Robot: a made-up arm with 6 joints. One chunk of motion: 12 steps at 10 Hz.
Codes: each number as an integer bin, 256 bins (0 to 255) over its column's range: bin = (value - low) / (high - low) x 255, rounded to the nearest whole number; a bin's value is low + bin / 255 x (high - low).
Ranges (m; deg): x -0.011..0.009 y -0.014..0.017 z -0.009..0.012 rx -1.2..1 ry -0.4..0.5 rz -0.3..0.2
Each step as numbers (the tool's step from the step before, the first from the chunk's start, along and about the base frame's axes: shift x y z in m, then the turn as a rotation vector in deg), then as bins.
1 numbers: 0.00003 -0.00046 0.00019 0.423 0.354 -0.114
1 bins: 141 111 112 188 214 95
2 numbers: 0.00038 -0.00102 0.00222 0.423 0.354 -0.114
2 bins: 145 107 136 188 214 95
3 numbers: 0.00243 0.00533 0.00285 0.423 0.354 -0.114
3 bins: 171 159 144 188 214 95
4 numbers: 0.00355 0.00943 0.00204 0.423 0.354 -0.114
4 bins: 186 193 134 188 214 95
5 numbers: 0.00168 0.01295 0.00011 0.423 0.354 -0.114
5 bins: 162 222 111 188 214 95
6 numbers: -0.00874 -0.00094 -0.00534 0.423 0.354 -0.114
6 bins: 29 107 44 188 214 95
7 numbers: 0.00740 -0.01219 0.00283 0.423 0.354 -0.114
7 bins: 235 15 144 188 214 95
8 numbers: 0.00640 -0.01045 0.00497 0.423 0.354 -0.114
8 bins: 222 29 170 188 214 95
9 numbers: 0.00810 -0.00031 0.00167 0.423 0.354 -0.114
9 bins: 244 113 130 188 214 95
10 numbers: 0.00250 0.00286 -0.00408 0.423 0.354 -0.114
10 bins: 172 139 60 188 214 95
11 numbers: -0.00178 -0.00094 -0.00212 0.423 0.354 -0.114
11 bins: 118 107 84 188 214 95
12 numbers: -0.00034 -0.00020 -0.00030 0.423 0.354 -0.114
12 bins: 136 114 106 188 214 95
